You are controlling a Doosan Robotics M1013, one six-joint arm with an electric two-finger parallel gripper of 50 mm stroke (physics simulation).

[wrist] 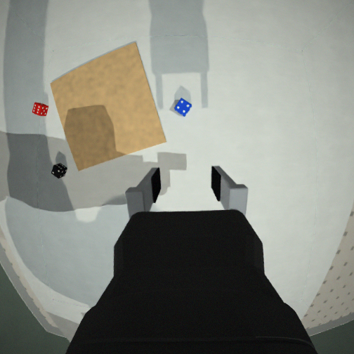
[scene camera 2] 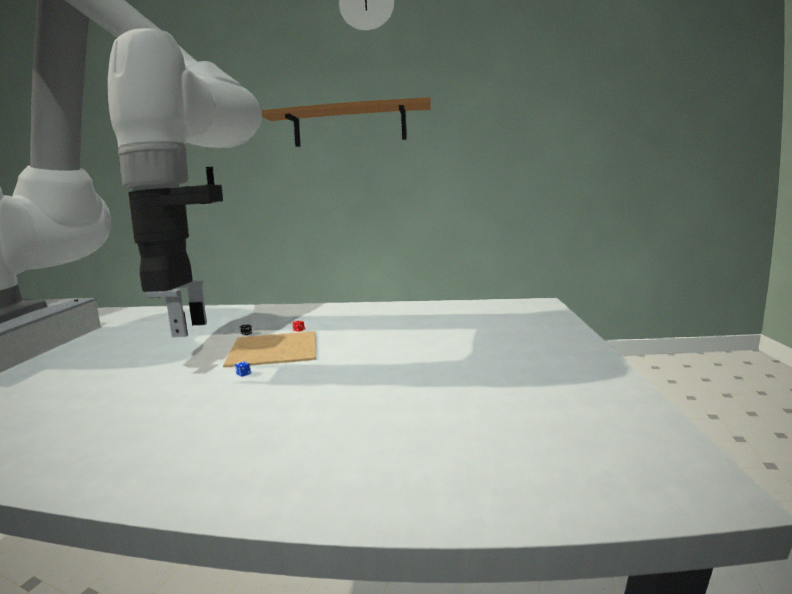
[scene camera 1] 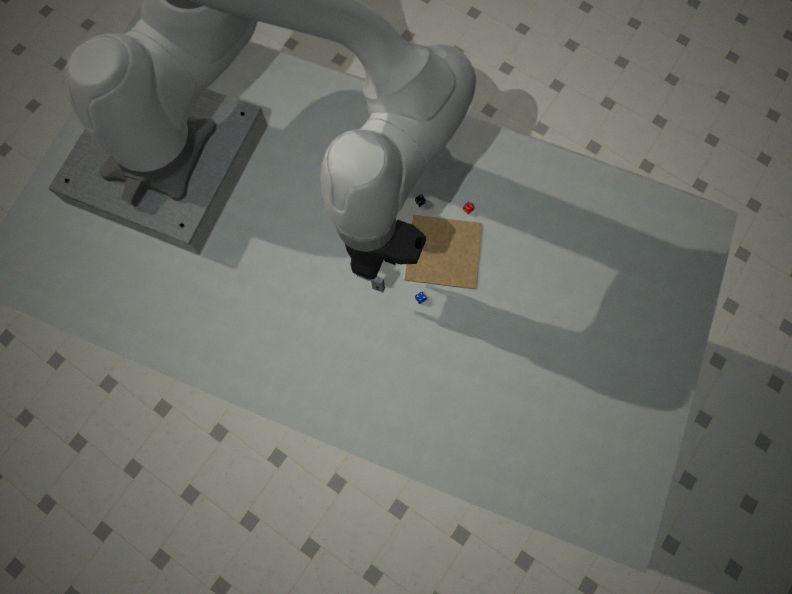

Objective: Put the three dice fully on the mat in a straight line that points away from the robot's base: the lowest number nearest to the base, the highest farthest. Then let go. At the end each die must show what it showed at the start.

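Seen in the pictures: gripper, fingertip midpoint: [scene camera 2: 190, 330] [scene camera 1: 384, 274]; arm's base at its link origin: [scene camera 1: 159, 150].
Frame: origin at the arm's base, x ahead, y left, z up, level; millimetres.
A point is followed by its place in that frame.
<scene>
A blue die [scene camera 1: 420, 297] {x 583, y -123, z -50 mm} [scene camera 2: 243, 368] {x 588, y -130, z -53 mm} [wrist: 183, 107] lies beside the tan mat [scene camera 1: 461, 262] {x 640, y -27, z -62 mm} [scene camera 2: 281, 348] {x 617, y -24, z -61 mm} [wrist: 115, 75]; its upper face seems to read 4 in the wrist view. A red die [scene camera 1: 468, 207] {x 622, y 86, z -49 mm} [scene camera 2: 298, 326] {x 624, y 79, z -55 mm} [wrist: 40, 109] and a black die [scene camera 1: 420, 200] {x 525, y 72, z -49 mm} [scene camera 2: 245, 329] {x 527, y 66, z -54 mm} [wrist: 59, 170] lie off the mat's opposite side. The red one's upper face seems to read 6; the black one's number is too small to tell. My gripper [scene camera 1: 384, 273] {x 510, y -116, z 1 mm} [scene camera 2: 188, 328] {x 510, y -116, z 1 mm} [wrist: 185, 177] is open and empty, above the table on the base side of the mat, nearer the blue die than the black one.
The robot's base plate [scene camera 1: 220, 191] {x 146, y -42, z -16 mm} stands on the table [scene camera 1: 383, 383] {x 565, y -300, z -65 mm} [scene camera 2: 383, 447] {x 789, y -322, z -65 mm}, at the left in both scene views. The arm reaches over from it. A wooden wall shelf [scene camera 2: 351, 107] hangs in the background. Arm shadows cross the table and part of the mat.
</scene>
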